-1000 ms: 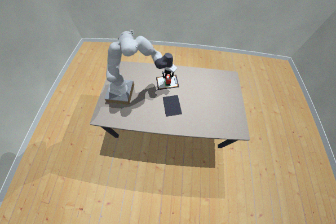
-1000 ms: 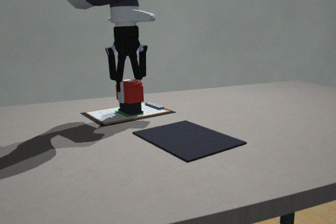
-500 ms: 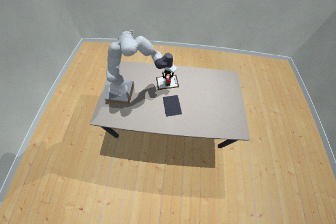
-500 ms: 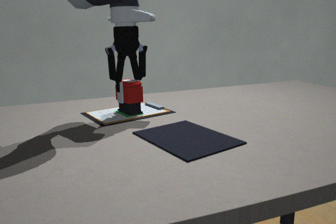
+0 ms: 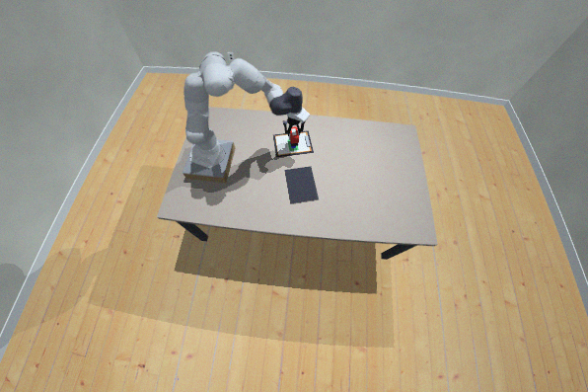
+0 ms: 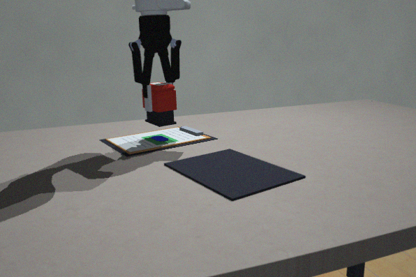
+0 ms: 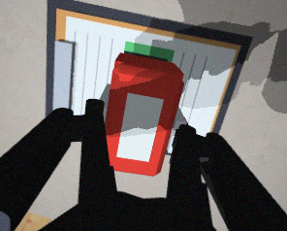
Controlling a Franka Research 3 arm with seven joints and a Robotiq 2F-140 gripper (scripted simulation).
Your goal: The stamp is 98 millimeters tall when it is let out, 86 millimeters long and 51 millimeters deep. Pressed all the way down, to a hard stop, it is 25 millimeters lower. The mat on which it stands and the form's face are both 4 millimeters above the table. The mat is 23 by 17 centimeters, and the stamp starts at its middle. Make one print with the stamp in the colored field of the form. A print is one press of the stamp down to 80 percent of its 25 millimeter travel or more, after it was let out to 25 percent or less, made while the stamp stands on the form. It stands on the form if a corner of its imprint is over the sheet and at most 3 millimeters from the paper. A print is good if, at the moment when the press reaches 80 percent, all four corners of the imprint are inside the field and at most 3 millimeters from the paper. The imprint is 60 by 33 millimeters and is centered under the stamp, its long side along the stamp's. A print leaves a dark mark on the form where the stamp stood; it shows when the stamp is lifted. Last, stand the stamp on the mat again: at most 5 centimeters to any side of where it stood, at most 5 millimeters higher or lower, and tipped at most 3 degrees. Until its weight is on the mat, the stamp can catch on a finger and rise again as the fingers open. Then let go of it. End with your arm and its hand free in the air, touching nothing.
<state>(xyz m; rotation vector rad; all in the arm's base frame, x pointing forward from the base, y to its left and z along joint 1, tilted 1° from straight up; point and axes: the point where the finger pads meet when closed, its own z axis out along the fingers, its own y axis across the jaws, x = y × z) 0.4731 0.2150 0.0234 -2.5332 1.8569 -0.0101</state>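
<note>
My hand is 9 cm short of the dark mat, 28 cm to the left of it and 11 cm above it. Round my hand: form (1 cm ahead, 1 cm to the left, 11 cm below); then stamp (2 cm below).
</note>
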